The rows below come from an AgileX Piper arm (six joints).
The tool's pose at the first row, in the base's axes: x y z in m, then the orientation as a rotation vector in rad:
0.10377 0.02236 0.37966 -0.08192 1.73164 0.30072
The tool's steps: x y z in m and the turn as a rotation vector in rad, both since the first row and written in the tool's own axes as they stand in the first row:
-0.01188 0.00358 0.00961 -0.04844 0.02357 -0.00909
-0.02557 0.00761 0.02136 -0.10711 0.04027 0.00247
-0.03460 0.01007 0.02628 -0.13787 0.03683 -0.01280
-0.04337 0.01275 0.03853 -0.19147 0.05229 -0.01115
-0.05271 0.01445 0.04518 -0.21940 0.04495 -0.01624
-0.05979 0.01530 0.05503 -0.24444 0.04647 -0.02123
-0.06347 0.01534 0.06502 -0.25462 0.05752 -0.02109
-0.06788 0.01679 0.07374 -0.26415 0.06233 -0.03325
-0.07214 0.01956 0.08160 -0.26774 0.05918 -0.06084
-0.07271 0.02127 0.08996 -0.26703 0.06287 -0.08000
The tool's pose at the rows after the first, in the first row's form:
0.11437 0.02682 0.39034 -0.12904 1.74712 0.33624
0.12726 0.03203 0.40253 -0.16482 1.75508 0.39599
0.13309 0.03458 0.41097 -0.19994 1.74483 0.41125
0.14584 0.03917 0.41807 -0.24058 1.74994 0.45924
0.15356 0.04138 0.42643 -0.26403 1.73649 0.47937
0.16411 0.04382 0.43197 -0.28694 1.73215 0.49727
0.17434 0.04589 0.43404 -0.29642 1.74081 0.50652
0.18318 0.04893 0.43724 -0.31487 1.74224 0.50577
0.19088 0.05304 0.44062 -0.34071 1.73548 0.48806
0.19861 0.05667 0.44016 -0.35747 1.73714 0.47316

